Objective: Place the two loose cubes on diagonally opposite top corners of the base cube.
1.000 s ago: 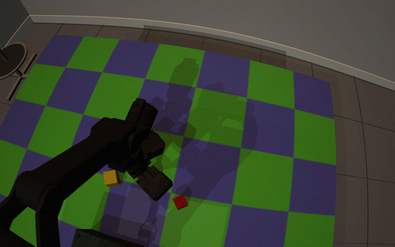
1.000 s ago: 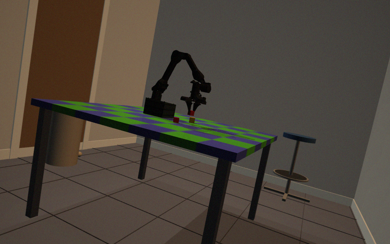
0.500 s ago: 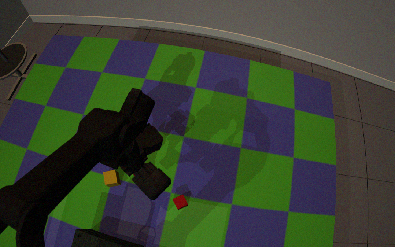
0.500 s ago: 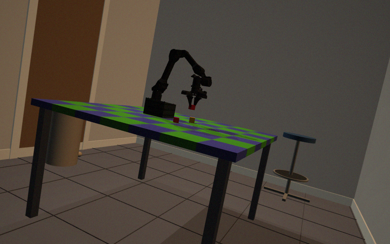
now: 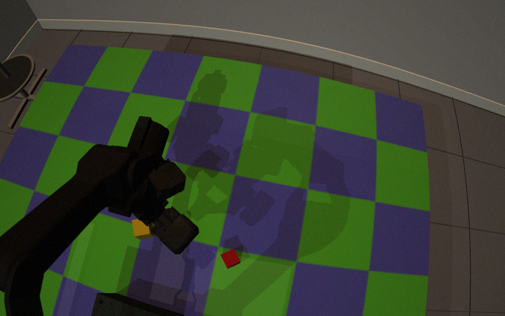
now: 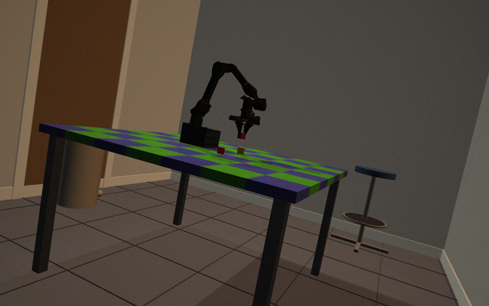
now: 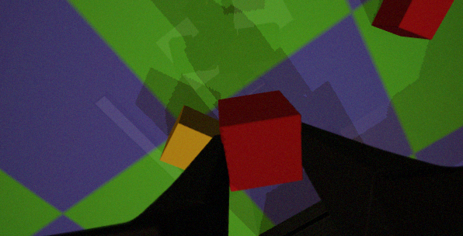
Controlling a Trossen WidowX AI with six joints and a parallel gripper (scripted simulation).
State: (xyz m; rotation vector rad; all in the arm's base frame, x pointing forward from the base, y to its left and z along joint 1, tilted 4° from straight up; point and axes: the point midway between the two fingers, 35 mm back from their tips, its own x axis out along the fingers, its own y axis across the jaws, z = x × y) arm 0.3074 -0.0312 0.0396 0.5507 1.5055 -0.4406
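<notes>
My gripper tip is 10 mm past the yellow base cube, 70 mm to the right of it and 90 mm above it.
</notes>
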